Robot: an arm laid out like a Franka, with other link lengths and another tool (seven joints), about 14 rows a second.
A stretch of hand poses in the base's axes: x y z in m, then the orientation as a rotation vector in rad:
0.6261 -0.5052 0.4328 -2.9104 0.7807 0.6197
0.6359 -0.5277 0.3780 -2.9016 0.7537 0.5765
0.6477 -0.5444 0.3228 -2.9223 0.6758 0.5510
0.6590 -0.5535 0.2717 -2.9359 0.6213 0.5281
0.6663 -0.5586 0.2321 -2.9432 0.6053 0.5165
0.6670 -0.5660 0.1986 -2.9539 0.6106 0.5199
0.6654 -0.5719 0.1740 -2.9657 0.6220 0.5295
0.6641 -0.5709 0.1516 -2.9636 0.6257 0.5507
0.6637 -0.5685 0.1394 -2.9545 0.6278 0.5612
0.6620 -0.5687 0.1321 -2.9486 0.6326 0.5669
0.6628 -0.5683 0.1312 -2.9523 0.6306 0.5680
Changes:
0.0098 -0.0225 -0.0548 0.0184 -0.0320 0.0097
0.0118 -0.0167 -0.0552 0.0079 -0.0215 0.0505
0.0113 -0.0091 -0.0511 0.0051 -0.0182 0.0350
0.0073 -0.0051 -0.0396 -0.0017 -0.0083 0.0110
0.0007 -0.0074 -0.0335 -0.0117 0.0034 0.0001
-0.0016 -0.0059 -0.0246 -0.0147 0.0080 -0.0028
-0.0013 0.0010 -0.0224 0.0001 0.0141 -0.0017
-0.0004 0.0024 -0.0122 0.0074 0.0064 -0.0034
-0.0017 -0.0002 -0.0073 0.0037 0.0037 -0.0043
0.0008 0.0004 -0.0009 -0.0028 0.0009 0.0024

